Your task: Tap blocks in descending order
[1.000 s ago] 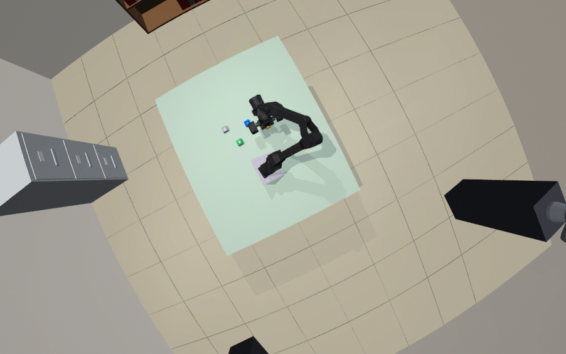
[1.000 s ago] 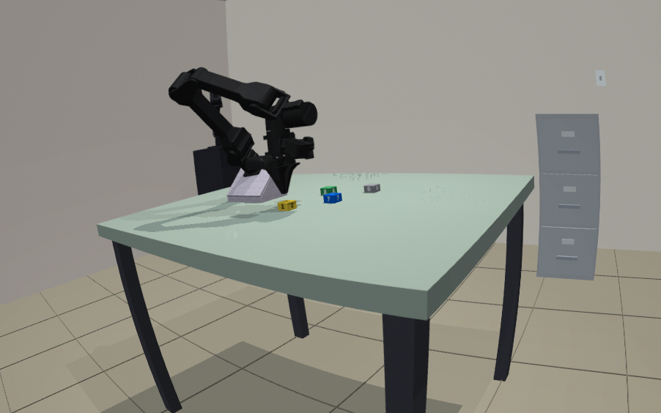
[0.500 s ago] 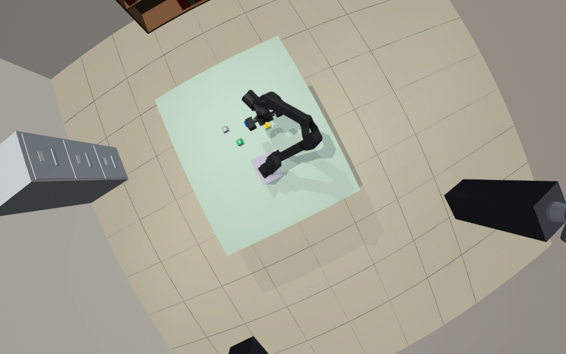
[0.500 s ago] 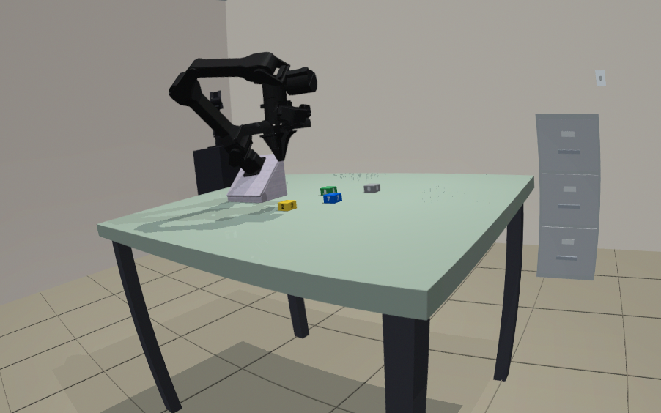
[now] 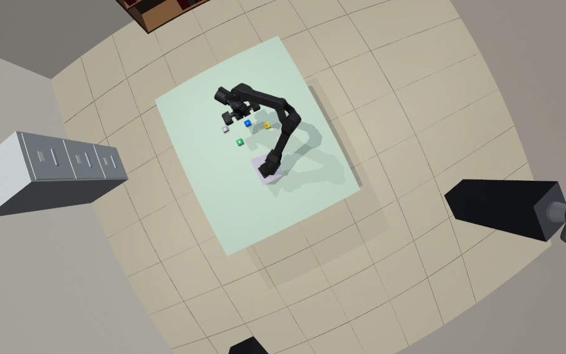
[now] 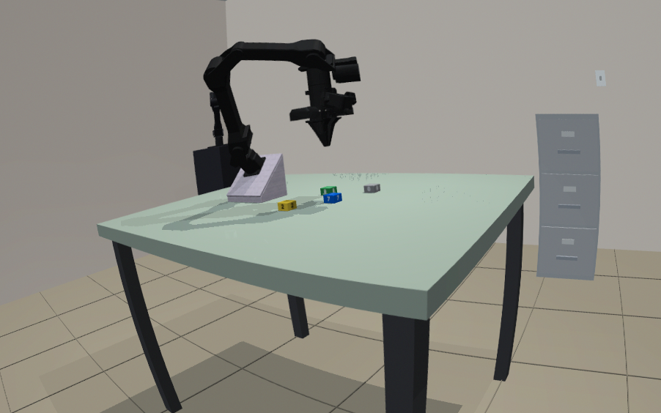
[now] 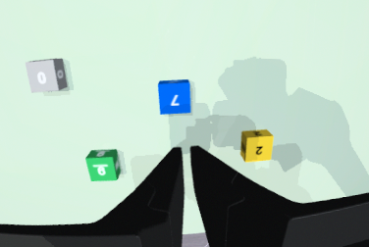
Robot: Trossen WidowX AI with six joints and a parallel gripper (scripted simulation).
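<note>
The grey block marked 0 lies 4 cm ahead of my gripper tip, 14 cm to the left of it and 13 cm below it. Also, from my gripper tip: blue block marked 7 (13 cm below); green block (7 cm behind, 10 cm to the left, 13 cm below); yellow block marked 2 (8 cm behind, 8 cm to the right, 13 cm below).
</note>
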